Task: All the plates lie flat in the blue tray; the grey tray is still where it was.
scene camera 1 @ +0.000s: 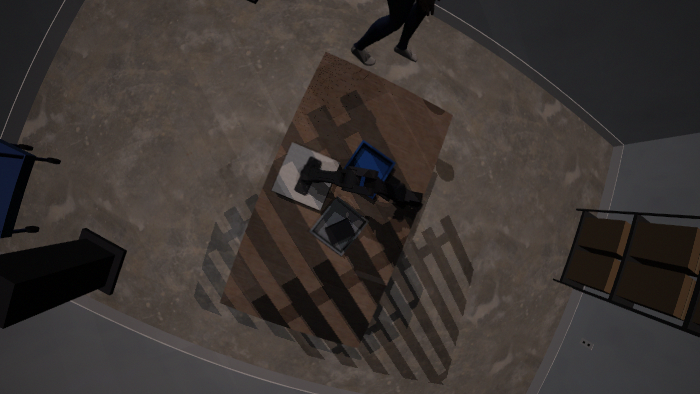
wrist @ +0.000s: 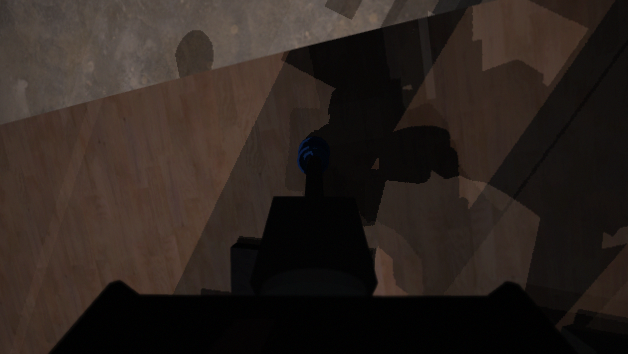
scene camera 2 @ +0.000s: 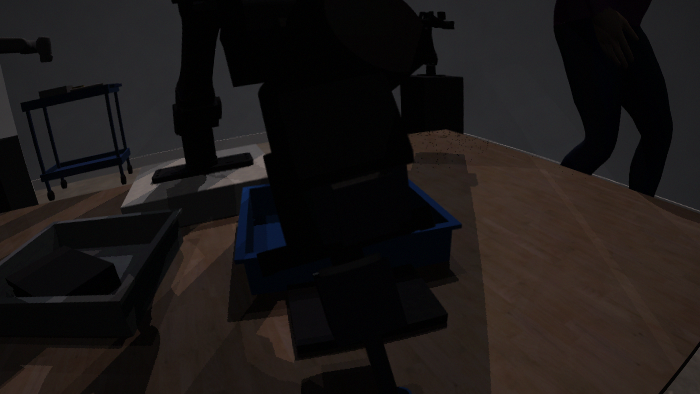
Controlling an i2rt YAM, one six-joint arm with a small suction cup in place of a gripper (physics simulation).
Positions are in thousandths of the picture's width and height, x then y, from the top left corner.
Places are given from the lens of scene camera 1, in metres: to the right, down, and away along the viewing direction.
blue tray (scene camera 1: 524,397): 0.10, -0.23, 1.06
